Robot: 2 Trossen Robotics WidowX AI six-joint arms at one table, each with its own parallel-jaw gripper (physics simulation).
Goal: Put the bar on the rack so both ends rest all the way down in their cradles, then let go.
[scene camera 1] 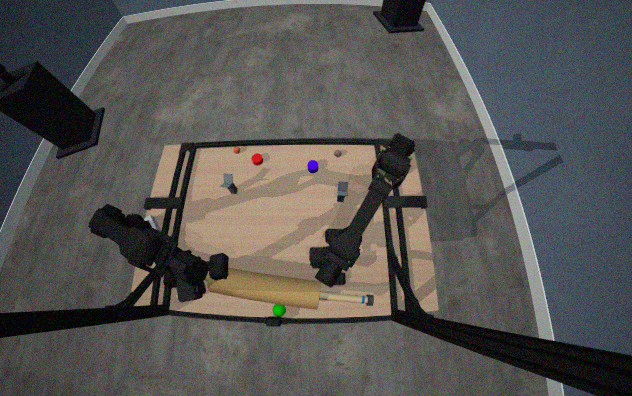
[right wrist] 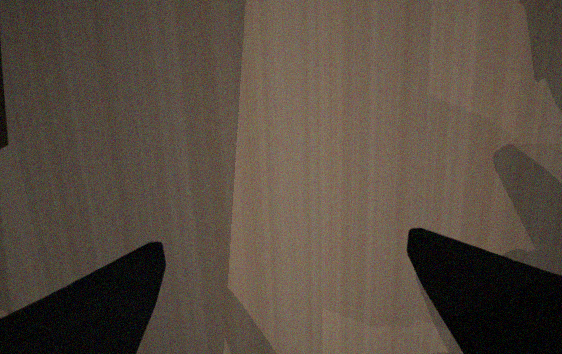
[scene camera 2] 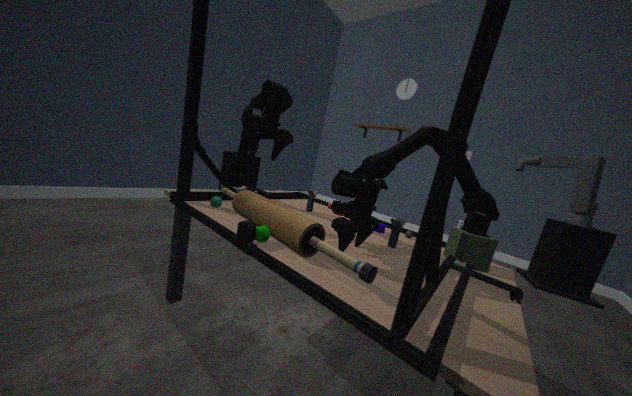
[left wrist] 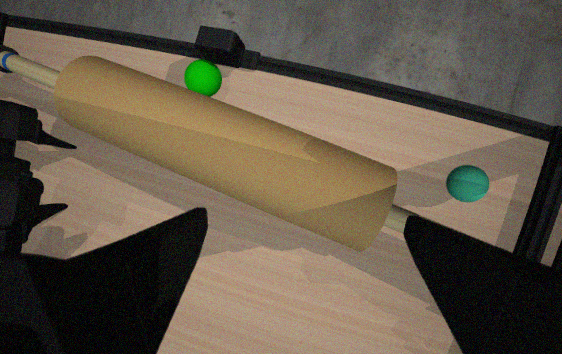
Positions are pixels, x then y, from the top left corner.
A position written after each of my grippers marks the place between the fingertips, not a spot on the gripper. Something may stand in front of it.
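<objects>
The right wrist view is where my left gripper is out of frame. You can see the gripper in scene camera 1 (212,280), though, and it's there in scene camera 2 (261,159) and in the left wrist view (307,221) too.
</objects>
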